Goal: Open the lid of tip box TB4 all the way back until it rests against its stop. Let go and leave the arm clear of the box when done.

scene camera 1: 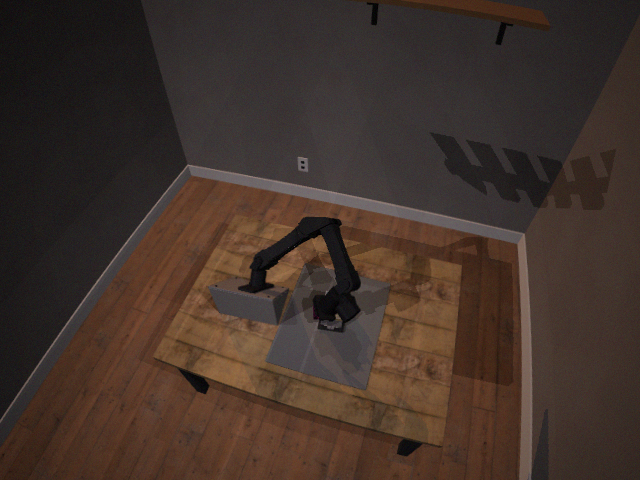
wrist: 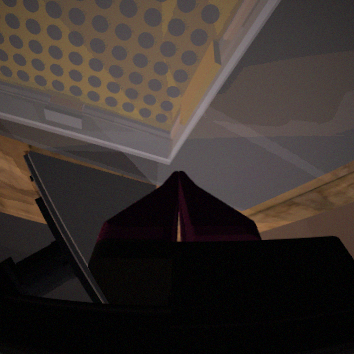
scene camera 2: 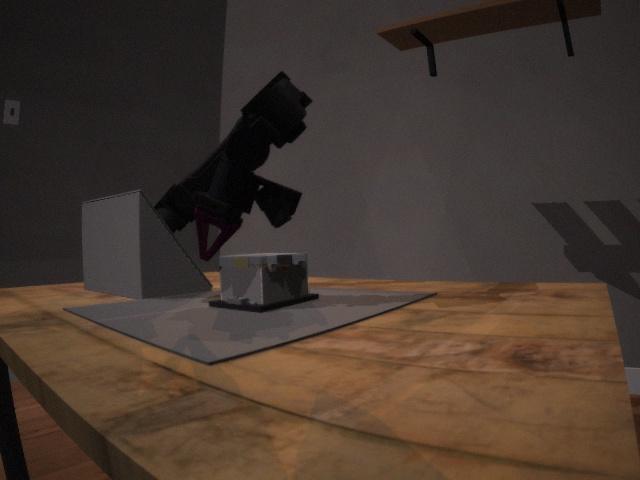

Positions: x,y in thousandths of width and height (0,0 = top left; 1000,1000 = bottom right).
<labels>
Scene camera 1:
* grey mat: 541,747
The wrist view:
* my gripper: 504,504
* lid: 386,236
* grey mat: 773,355
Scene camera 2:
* my gripper: 320,541
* grey mat: 290,678
</labels>
